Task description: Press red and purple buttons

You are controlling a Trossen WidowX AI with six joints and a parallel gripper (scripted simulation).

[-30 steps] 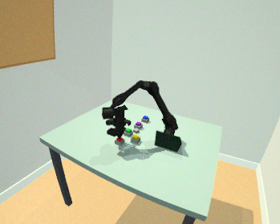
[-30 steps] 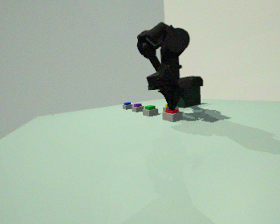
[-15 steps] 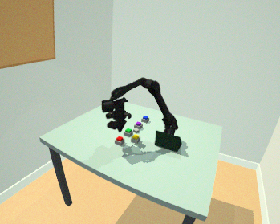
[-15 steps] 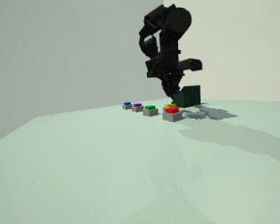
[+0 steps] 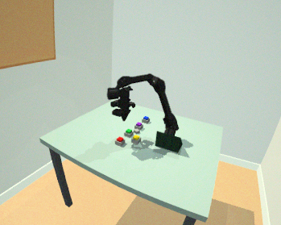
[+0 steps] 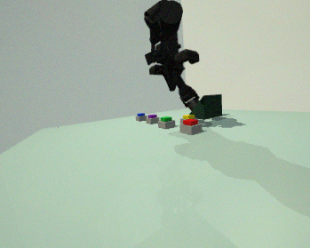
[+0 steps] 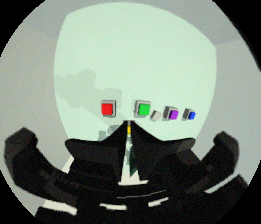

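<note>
Now: gripper tip 1 cm short of the purple button, 18 cm to the left of it and 10 cm above it. From my gripper tip the other things lie so: green button: 5 cm to the right, 10 cm below; then yellow button: 8 cm behind, 2 cm to the right, 10 cm below; then red button: 2 cm behind, 6 cm to the left, 10 cm below.
</note>
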